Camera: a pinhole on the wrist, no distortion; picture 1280 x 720 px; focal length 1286.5 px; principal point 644.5 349.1 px. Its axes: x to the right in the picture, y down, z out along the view. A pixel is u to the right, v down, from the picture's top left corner.
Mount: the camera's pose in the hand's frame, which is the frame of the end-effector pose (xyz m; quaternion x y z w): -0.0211 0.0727 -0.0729 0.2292 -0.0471 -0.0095 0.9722
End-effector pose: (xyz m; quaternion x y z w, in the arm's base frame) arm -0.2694 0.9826 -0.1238 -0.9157 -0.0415 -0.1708 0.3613
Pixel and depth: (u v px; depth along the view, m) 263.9 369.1 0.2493
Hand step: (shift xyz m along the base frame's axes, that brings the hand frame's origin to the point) -0.0766 0.1266 -0.1183
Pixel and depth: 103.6 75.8 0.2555
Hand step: -0.1257 0.1517 -0.0794
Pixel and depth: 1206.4 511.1 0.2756
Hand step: 0.1191 0.1481 -0.0951
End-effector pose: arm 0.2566 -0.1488 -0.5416 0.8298 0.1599 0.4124 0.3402
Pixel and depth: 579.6 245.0 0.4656
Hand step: 0.2045 -0.0684 -0.3060
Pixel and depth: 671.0 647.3 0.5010
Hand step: 0.3026 -0.1832 -0.2491
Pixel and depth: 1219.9 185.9 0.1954
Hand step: 0.1068 0.0121 -0.0424
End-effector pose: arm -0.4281 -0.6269 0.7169 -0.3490 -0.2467 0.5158 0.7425
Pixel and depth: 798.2 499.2 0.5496
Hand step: -0.2610 0.0846 0.3765
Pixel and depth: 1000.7 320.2 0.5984
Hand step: -0.1844 0.1571 0.4618
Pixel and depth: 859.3 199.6 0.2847
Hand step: -0.0731 0.0247 0.1739
